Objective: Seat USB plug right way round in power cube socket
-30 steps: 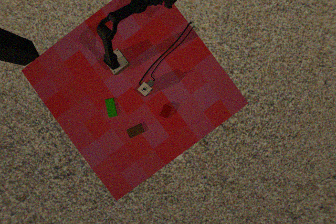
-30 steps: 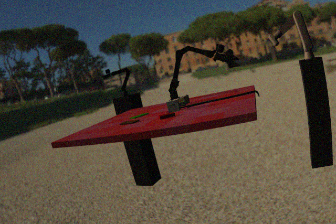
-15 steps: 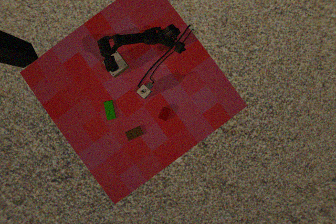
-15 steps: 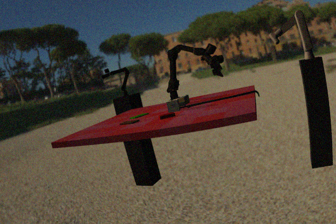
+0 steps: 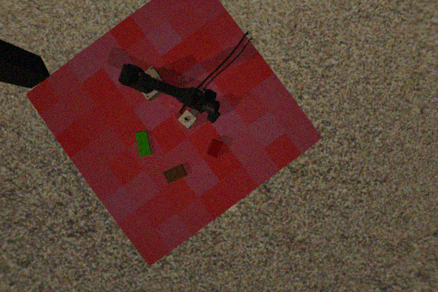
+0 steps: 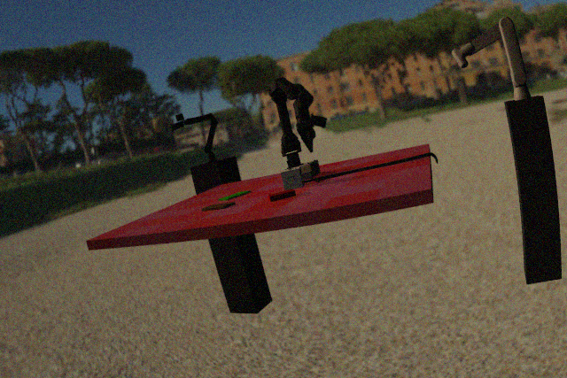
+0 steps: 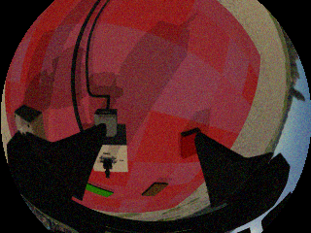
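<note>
My gripper tip is 2 cm past the USB plug, 12 cm to the left of it and 5 cm above it. Also, from my gripper tip: brown block (22 cm ahead, 34 cm to the right, 13 cm below); then dark red block (20 cm ahead, 6 cm to the right, 13 cm below); then green block (3 cm behind, 42 cm to the right, 13 cm below).
</note>
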